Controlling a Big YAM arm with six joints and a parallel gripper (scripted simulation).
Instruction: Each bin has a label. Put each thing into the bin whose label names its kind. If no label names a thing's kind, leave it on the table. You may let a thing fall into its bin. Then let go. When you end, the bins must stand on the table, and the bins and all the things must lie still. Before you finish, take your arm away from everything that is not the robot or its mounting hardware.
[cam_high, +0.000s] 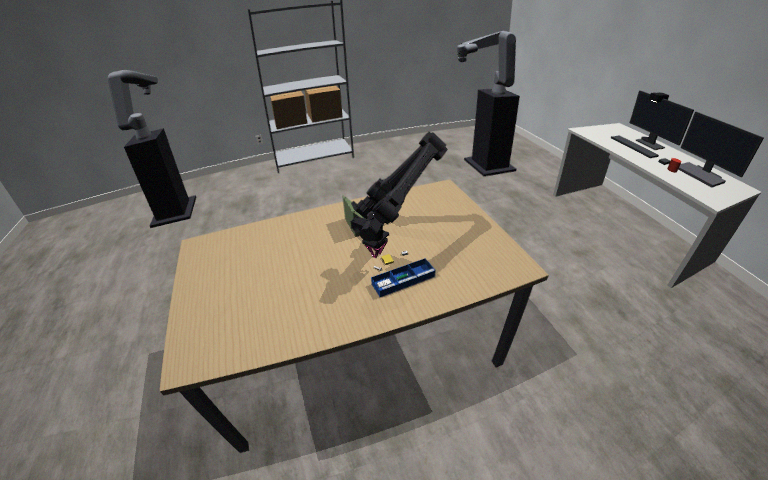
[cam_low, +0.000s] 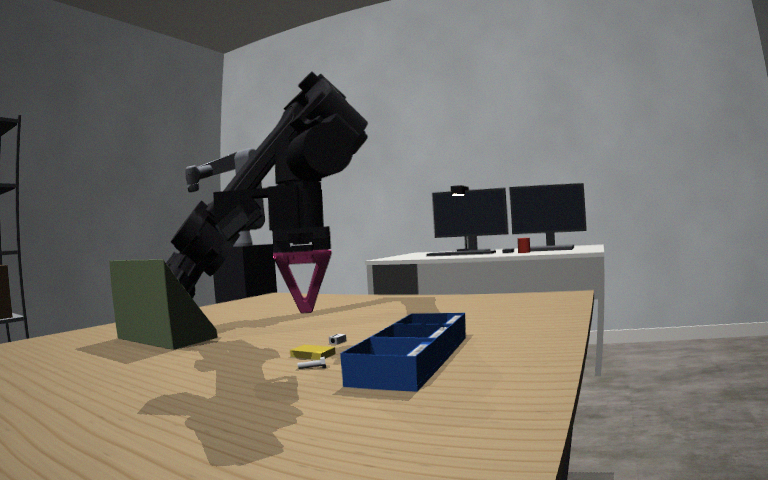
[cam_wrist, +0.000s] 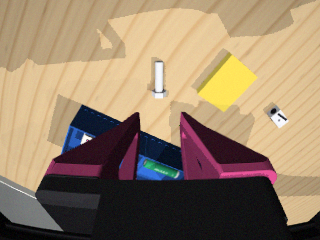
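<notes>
Now: hand 80 mm above the bolt and 10 mm short of it. From my hand the other things lie so: blue three-part bin 100 mm ahead, 80 mm to the left, 60 mm below; then yellow block 80 mm below, 60 mm to the left, 40 mm behind; then green battery 100 mm ahead, 80 mm to the left, 70 mm below.
</notes>
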